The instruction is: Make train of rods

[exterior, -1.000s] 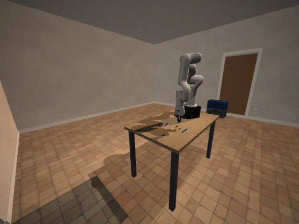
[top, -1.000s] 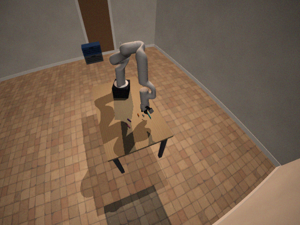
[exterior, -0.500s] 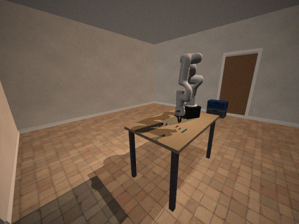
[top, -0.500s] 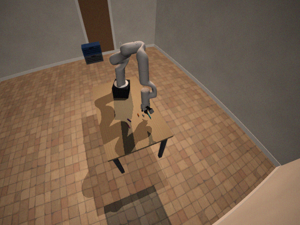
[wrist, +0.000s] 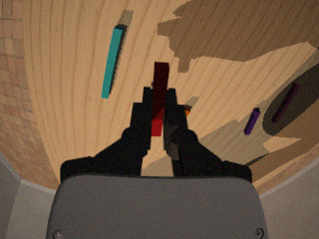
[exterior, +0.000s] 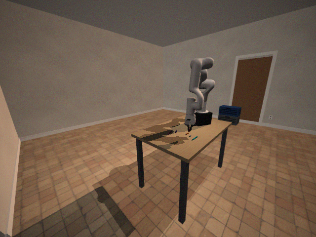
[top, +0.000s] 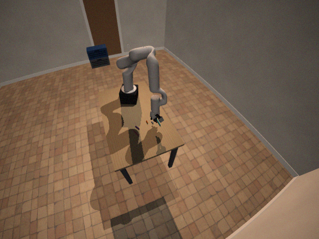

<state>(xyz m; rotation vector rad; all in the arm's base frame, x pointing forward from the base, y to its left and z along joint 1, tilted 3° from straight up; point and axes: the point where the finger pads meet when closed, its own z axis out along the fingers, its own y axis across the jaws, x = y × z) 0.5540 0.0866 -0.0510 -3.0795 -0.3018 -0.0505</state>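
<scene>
Now: the grey rod 5 cm behind my hand, 1 cm to the right of it and 10 cm below it. Also, from my hand: turquoise rod (2 cm behind, 5 cm to the left, 10 cm below); then orange rod (8 cm behind, 6 cm to the right, 10 cm below); then red rod (2 cm below).
</scene>
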